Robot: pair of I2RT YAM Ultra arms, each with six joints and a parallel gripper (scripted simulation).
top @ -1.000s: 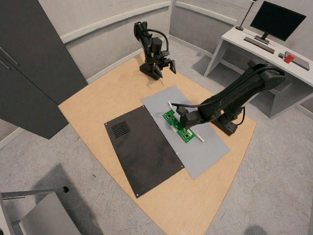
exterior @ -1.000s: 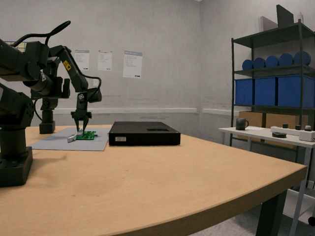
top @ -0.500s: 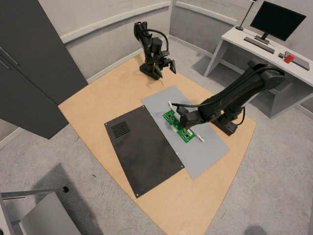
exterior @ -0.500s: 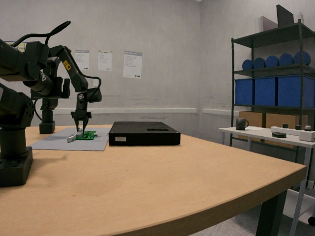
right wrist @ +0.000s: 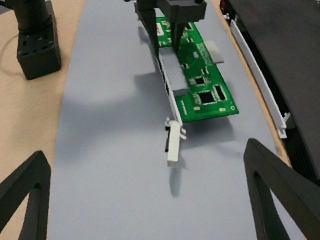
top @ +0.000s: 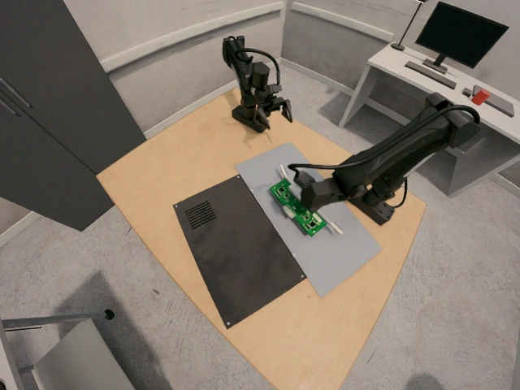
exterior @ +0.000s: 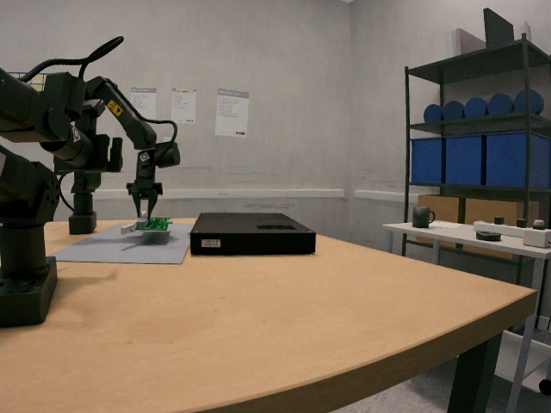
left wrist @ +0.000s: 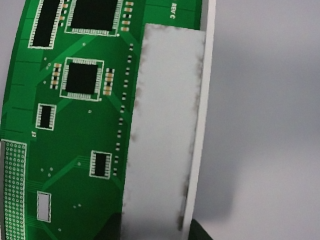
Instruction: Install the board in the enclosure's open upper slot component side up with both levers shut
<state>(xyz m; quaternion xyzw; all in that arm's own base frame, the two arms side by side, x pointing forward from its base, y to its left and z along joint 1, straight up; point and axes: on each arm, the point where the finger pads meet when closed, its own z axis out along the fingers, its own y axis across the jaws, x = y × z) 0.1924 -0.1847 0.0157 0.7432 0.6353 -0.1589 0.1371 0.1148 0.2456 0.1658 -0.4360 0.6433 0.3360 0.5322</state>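
Right now the grey mat is 6 cm below my left hand and 1 cm behind it. Also, from my left hand: black enclosure 25 cm ahead, 7 cm to the right, 2 cm below.
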